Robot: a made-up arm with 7 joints. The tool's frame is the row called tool.
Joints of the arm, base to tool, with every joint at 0 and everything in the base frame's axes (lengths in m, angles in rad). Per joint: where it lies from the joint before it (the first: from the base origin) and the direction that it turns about. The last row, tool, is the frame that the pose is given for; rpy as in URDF.
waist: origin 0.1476 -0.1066 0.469 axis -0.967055 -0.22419 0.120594
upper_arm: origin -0.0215 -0.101 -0.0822 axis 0 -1 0
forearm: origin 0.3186 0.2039 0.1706 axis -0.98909 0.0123 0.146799
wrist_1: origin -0.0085 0.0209 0.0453 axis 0 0 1
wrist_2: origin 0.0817 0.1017 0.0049 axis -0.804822 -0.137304 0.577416
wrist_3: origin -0.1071 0.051 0.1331 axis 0 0 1
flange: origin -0.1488 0.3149 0.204 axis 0 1 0
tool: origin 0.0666 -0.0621 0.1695 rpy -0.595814 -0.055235 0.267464
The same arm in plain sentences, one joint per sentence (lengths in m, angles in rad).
The arm has seven revolute joints in a row. What follows holds with every joint at zero, and every direction is one of the base frame's.
The first joint lies 0.1476 m along +x and 0.1066 m along -y and 0.469 m along +z from the base frame's origin and turns about the direction (-0.967055, -0.22419, 0.120594).
The second joint lies 0.0215 m along -x and 0.101 m along -y and 0.0822 m along -z from the first joint and turns about -y.
The third joint lies 0.3186 m along +x and 0.2039 m along +y and 0.1706 m along +z from the second joint and turns about the direction (-0.98909, 0.0123, 0.146799).
The fourth joint lies 0.0085 m along -x and 0.0209 m along +y and 0.0453 m along +z from the third joint and turns about +z.
The fifth joint lies 0.0817 m along +x and 0.1017 m along +y and 0.0049 m along +z from the fourth joint and turns about the direction (-0.804822, -0.137304, 0.577416).
The sixth joint lies 0.1071 m along -x and 0.051 m along +y and 0.1331 m along +z from the fifth joint and turns about +z.
The seventh joint lies 0.1488 m along -x and 0.3149 m along +y and 0.204 m along +z from the sixth joint and turns about +y.
The tool frame, which is the frame that the pose is given for, lies 0.0666 m along +x and 0.0621 m along -y and 0.1695 m along +z from the seventh joint; its axes are the base frame's turned by roll -0.5958, pitch -0.0552 and yaw 0.2675 rad (as in URDF: about the fixed x, then y, then z).

